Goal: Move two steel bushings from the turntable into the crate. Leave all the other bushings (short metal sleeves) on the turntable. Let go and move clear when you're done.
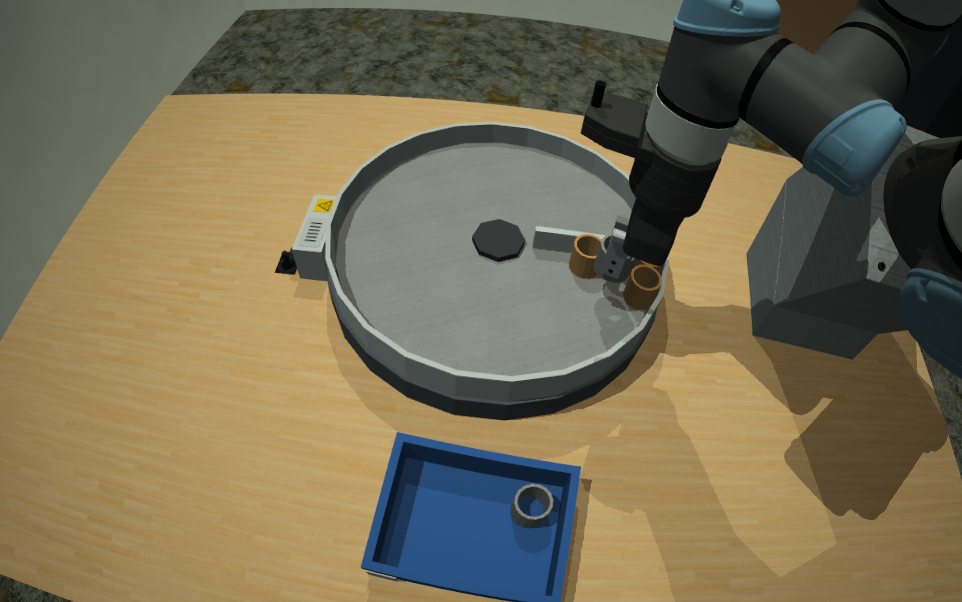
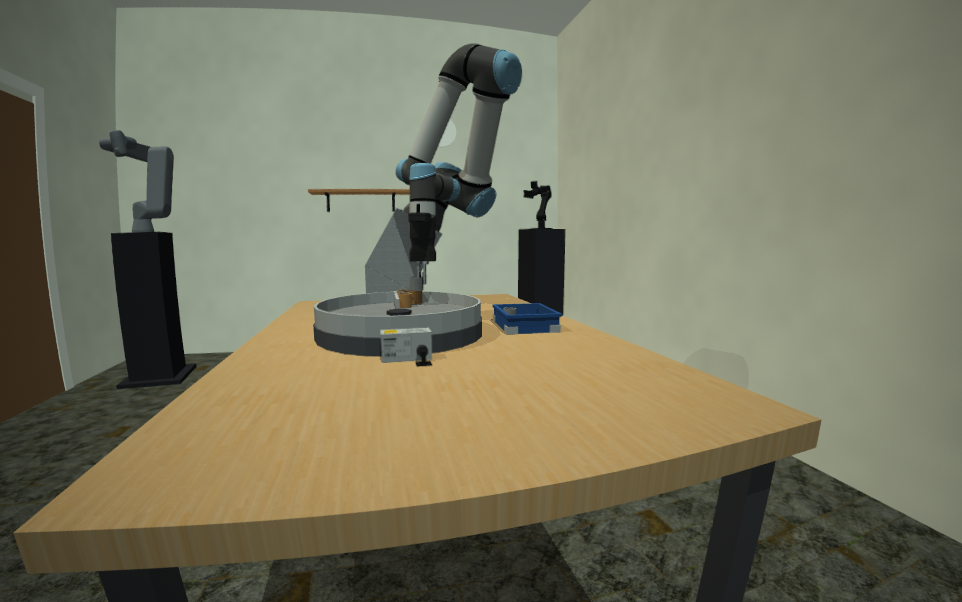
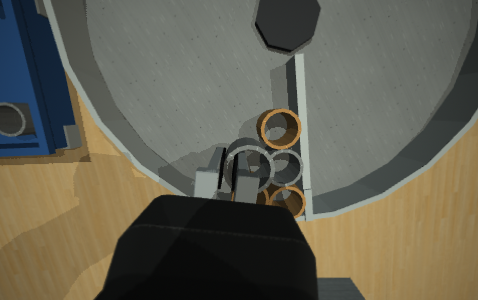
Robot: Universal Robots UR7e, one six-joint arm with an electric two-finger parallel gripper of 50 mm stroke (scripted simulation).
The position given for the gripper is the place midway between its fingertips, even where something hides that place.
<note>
In view: the gripper [image 1: 610, 268], a steel bushing [image 3: 291, 174], a steel bushing [image 1: 536, 491] and a blue crate [image 2: 530, 318].
The gripper shows as well in image 2 [image 2: 422, 284] and in image 3 [image 3: 229, 160].
</note>
